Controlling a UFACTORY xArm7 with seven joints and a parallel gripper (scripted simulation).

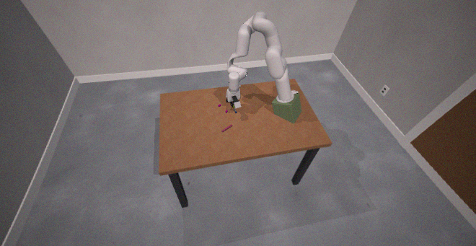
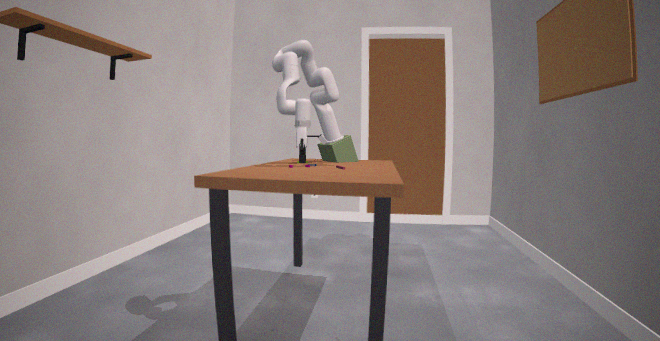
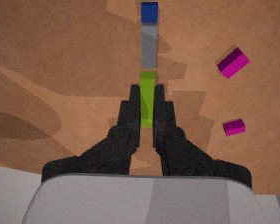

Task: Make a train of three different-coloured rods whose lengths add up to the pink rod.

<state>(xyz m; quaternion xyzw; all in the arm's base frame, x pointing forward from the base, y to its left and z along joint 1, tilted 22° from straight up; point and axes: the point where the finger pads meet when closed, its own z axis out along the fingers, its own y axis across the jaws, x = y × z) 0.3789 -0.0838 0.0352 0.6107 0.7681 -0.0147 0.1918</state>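
Right now my hand is 20 mm above the lime rod. Round my hand: pink rod 80 mm ahead, 200 mm to the left, 30 mm below; grey rod 10 mm behind, 40 mm to the left, 30 mm below; blue rod 10 mm behind, 60 mm to the left, 30 mm below.
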